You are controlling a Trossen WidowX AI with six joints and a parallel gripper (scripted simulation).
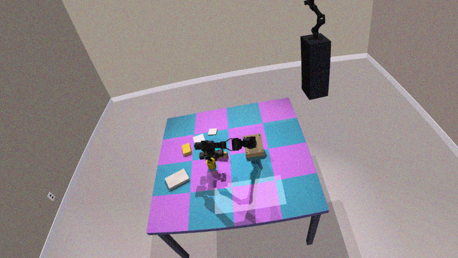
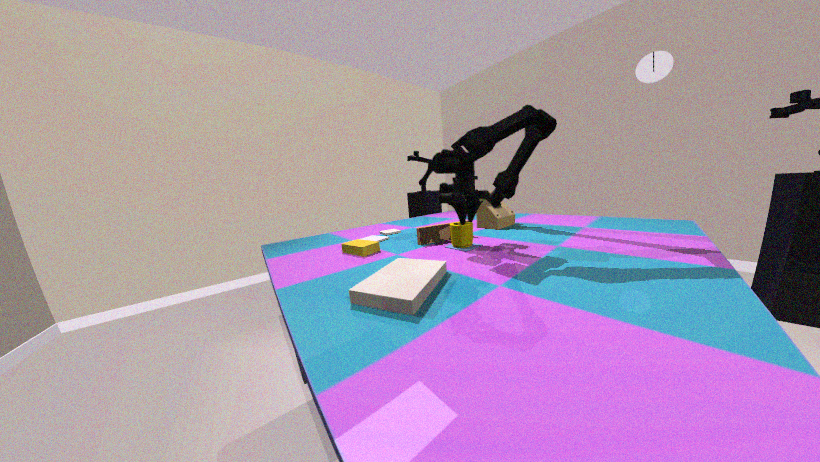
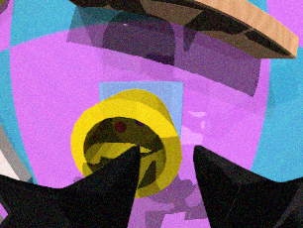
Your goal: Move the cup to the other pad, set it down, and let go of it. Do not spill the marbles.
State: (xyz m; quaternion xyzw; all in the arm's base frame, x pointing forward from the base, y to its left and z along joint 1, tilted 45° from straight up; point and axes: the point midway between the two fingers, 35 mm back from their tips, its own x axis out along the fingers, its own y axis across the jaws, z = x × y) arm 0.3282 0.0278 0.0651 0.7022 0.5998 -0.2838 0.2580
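The yellow cup lies 20 mm ahead of my gripper tip and 30 mm below it. From my gripper tip the other things lie so: cyan pad: 60 mm behind, 210 mm to the right, 70 mm below; white block: 330 mm ahead, 60 mm to the left, 50 mm below; wooden arch block: 20 mm behind, 100 mm to the right, 50 mm below.
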